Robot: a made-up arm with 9 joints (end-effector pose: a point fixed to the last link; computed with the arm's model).
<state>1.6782 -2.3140 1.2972 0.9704 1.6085 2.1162 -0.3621 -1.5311 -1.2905</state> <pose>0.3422 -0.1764 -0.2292 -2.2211 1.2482 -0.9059</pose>
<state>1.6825 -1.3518 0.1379 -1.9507 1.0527 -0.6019 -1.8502 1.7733 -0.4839</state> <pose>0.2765 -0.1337 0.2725 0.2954 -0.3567 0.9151</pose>
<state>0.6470 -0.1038 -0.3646 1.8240 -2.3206 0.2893 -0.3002 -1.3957 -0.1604</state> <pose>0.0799 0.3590 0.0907 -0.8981 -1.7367 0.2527</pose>
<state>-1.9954 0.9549 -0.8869 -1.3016 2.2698 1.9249 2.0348 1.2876 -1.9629</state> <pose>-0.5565 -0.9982 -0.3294 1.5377 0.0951 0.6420</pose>
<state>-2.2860 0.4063 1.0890 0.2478 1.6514 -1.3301 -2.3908 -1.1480 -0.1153</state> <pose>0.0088 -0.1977 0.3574 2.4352 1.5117 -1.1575</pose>
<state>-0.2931 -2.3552 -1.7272 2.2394 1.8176 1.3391 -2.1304 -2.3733 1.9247</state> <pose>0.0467 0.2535 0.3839 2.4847 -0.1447 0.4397</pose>
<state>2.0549 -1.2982 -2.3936 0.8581 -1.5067 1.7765 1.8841 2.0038 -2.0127</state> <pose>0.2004 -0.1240 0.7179 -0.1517 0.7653 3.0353</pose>
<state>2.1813 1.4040 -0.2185 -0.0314 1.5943 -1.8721 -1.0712 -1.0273 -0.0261</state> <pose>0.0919 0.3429 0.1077 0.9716 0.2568 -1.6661</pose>
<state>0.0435 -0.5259 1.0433 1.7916 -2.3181 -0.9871 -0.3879 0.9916 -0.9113</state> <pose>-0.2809 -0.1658 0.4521 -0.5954 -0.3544 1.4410</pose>
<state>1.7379 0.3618 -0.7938 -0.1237 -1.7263 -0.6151 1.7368 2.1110 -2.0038</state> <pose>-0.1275 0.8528 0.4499 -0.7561 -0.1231 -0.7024</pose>
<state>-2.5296 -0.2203 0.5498 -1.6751 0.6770 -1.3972 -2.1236 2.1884 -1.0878</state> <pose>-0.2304 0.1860 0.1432 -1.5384 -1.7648 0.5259</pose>
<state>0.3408 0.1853 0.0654 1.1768 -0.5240 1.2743 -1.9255 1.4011 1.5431</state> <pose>0.2726 0.3292 0.5715 0.1275 0.2716 -1.4525</pose>
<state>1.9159 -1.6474 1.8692 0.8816 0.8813 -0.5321 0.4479 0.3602 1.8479</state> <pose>-0.3088 -0.2748 0.1025 2.4106 0.2399 0.9389</pose>
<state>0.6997 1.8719 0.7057 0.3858 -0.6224 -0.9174 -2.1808 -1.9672 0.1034</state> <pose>0.5906 0.1297 -0.0033 -0.1614 1.3683 -1.6456</pose>
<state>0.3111 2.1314 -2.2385 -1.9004 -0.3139 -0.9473 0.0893 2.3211 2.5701</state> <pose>-0.0868 0.5577 -0.3339 0.0705 1.3771 -1.8217</pose>
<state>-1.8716 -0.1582 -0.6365 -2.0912 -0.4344 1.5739 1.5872 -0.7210 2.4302</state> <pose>-0.6631 -0.4738 0.1794 0.2701 1.9509 -0.2034</pose>
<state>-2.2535 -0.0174 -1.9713 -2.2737 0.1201 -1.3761 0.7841 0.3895 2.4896</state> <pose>-0.1718 -0.5413 0.3963 -2.2943 1.5226 -0.6155</pose>
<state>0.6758 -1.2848 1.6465 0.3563 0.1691 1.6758 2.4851 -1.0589 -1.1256</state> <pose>-0.3928 -0.3920 0.2416 -0.2943 0.3276 -2.7937</pose>
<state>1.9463 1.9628 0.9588 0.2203 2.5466 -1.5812 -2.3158 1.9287 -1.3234</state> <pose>0.1311 0.3153 0.0563 1.0499 2.5550 0.2632</pose>
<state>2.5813 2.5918 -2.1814 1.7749 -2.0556 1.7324 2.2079 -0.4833 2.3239</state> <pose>-0.0319 0.0354 -0.0057 2.6321 -0.0290 1.0820</pose>
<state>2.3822 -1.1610 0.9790 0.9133 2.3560 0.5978 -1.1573 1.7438 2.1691</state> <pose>0.1411 -0.3846 0.3485 0.6082 0.6162 1.7235</pose>
